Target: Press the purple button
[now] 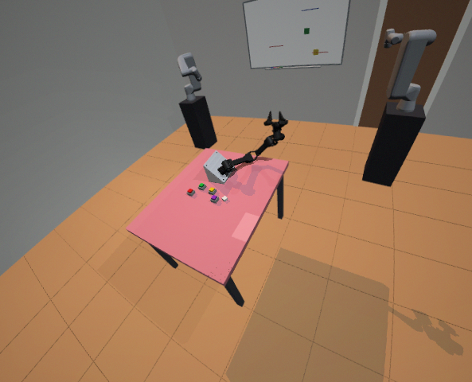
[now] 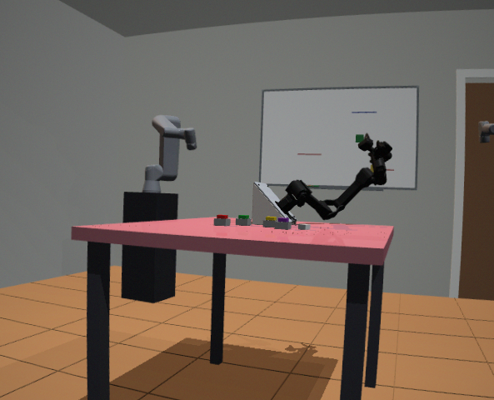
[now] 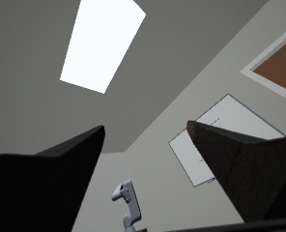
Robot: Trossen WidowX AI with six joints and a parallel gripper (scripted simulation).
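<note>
My gripper tip is now 65 cm short of the purple button, 39 cm above it and 22 cm to the left of it. Also, from my gripper tip: yellow button (59 cm ahead, 39 cm below, 29 cm to the right); then green button (58 cm ahead, 40 cm to the right, 39 cm below); then small white block (61 cm ahead, 41 cm below, 15 cm to the right).
</note>
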